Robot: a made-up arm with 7 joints. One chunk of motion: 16 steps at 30 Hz.
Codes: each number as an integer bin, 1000 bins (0 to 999) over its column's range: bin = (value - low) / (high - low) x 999, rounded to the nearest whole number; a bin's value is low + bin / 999 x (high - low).
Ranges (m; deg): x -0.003..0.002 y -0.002..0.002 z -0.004..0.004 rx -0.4..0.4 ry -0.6..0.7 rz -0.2..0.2
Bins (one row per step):
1: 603 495 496 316 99 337
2: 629 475 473 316 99 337
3: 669 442 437 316 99 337
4: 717 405 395 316 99 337
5: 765 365 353 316 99 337
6: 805 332 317 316 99 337
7: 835 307 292 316 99 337
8: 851 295 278 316 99 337
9: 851 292 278 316 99 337
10: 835 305 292 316 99 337
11: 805 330 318 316 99 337
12: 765 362 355 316 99 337
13: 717 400 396 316 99 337
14: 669 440 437 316 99 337
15: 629 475 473 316 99 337
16: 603 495 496 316 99 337
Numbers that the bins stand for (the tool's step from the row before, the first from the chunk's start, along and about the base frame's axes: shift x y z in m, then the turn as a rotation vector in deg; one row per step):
1: 0.00002 -0.00002 -0.00003 -0.147 -0.471 -0.065
2: 0.00015 -0.00010 -0.00021 -0.147 -0.471 -0.065
3: 0.00035 -0.00023 -0.00050 -0.147 -0.471 -0.065
4: 0.00059 -0.00038 -0.00084 -0.147 -0.471 -0.065
5: 0.00083 -0.00054 -0.00117 -0.147 -0.471 -0.065
6: 0.00103 -0.00067 -0.00146 -0.147 -0.471 -0.065
7: 0.00118 -0.00077 -0.00166 -0.147 -0.471 -0.065
8: 0.00126 -0.00082 -0.00177 -0.147 -0.471 -0.065
9: 0.00126 -0.00083 -0.00177 -0.147 -0.471 -0.065
10: 0.00118 -0.00078 -0.00166 -0.147 -0.471 -0.065
11: 0.00103 -0.00068 -0.00145 -0.147 -0.471 -0.065
12: 0.00083 -0.00055 -0.00116 -0.147 -0.471 -0.065
13: 0.00059 -0.00040 -0.00083 -0.147 -0.471 -0.065
14: 0.00035 -0.00024 -0.00050 -0.147 -0.471 -0.065
15: 0.00015 -0.00010 -0.00021 -0.147 -0.471 -0.065
16: 0.00002 -0.00002 -0.00003 -0.147 -0.471 -0.065

